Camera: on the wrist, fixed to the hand. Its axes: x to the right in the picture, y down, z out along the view.
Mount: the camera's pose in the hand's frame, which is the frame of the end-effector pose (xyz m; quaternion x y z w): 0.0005 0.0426 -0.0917 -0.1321 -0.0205 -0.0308 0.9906
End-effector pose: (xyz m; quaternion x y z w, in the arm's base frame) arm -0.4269 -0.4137 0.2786 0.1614 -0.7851 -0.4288 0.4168
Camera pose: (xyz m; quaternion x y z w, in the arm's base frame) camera -0.3501 -0.4387 0.3394 0.1202 -0.7246 -0.5446 0.4049
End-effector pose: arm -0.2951 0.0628 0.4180 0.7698 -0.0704 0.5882 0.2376
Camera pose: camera -0.3915 0.0667 0.4484 0.7454 -0.1286 0.5502 0.3537
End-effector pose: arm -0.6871 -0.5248 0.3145 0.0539 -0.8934 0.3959 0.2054
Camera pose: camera -0.6688 -0.4289 0.3407 0.0619 -0.9398 0.2667 0.2045
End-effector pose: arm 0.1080 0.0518 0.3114 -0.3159 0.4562 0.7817 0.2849
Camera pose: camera 0.0979 -0.0480 0.2985 -0.3485 0.3330 0.8322 0.2739
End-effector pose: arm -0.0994 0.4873 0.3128 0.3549 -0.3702 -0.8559 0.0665
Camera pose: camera -0.0459 0.4028 0.2981 0.3366 -0.2441 -0.9060 0.0788
